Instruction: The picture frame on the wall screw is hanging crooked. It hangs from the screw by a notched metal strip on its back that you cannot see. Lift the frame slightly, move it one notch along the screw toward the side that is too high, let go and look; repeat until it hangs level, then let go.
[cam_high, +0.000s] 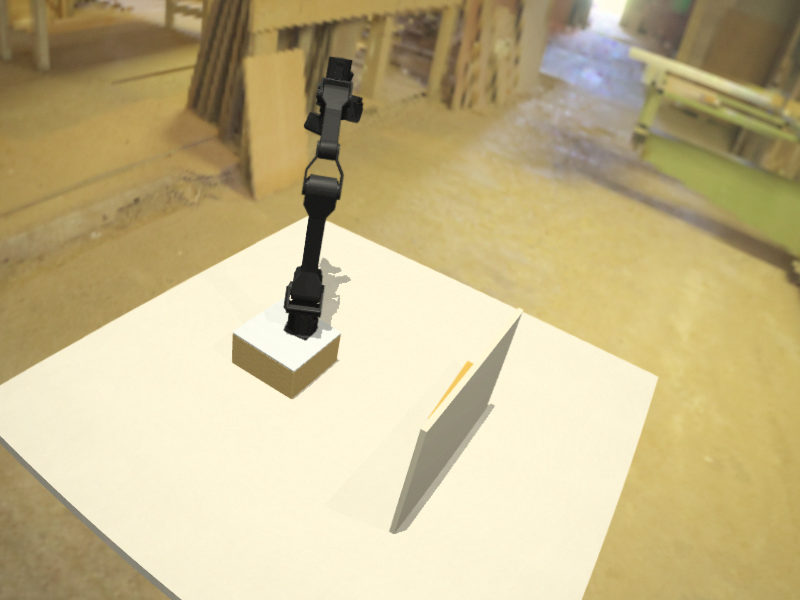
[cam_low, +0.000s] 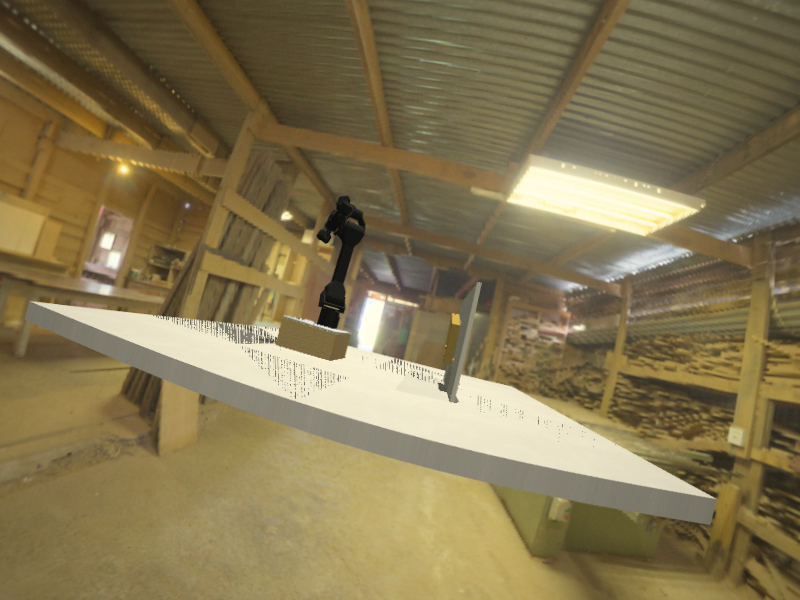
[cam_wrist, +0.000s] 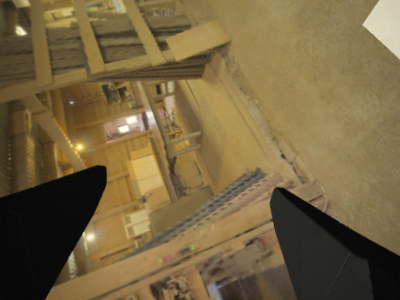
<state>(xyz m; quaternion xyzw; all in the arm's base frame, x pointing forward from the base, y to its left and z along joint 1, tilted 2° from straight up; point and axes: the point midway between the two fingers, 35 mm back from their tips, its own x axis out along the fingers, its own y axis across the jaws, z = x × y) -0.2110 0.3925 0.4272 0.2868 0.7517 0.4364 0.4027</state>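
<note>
The picture frame is 64 cm ahead of my gripper tip, 54 cm to the right of it and 36 cm below it. Round my gripper tip: wall panel 65 cm ahead, 54 cm to the right, 37 cm below.
</note>
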